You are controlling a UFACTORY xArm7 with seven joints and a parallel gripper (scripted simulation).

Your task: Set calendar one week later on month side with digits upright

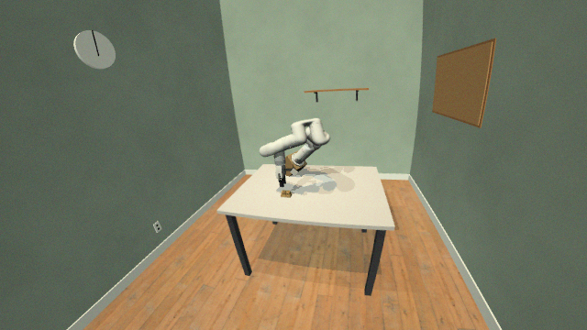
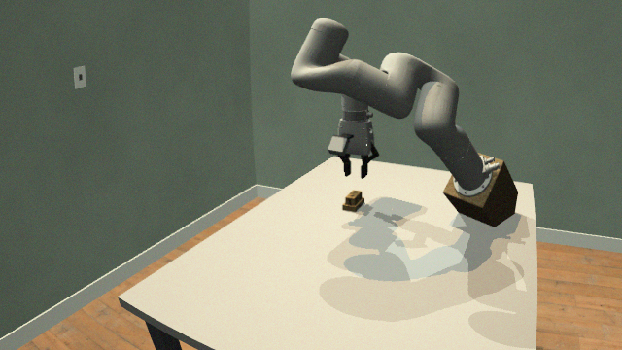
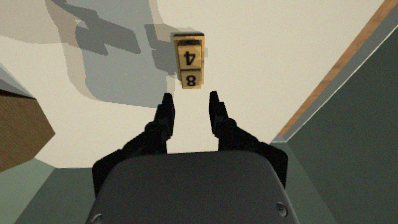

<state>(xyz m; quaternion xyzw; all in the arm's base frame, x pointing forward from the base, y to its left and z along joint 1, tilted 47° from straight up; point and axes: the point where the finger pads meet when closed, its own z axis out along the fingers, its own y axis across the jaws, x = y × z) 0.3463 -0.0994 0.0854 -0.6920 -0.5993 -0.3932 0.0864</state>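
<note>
Right now my hand is 8 cm above the digit cube. From my hand the other things lie so: wooden calendar tray: 2 cm to the left, 10 cm below.
</note>
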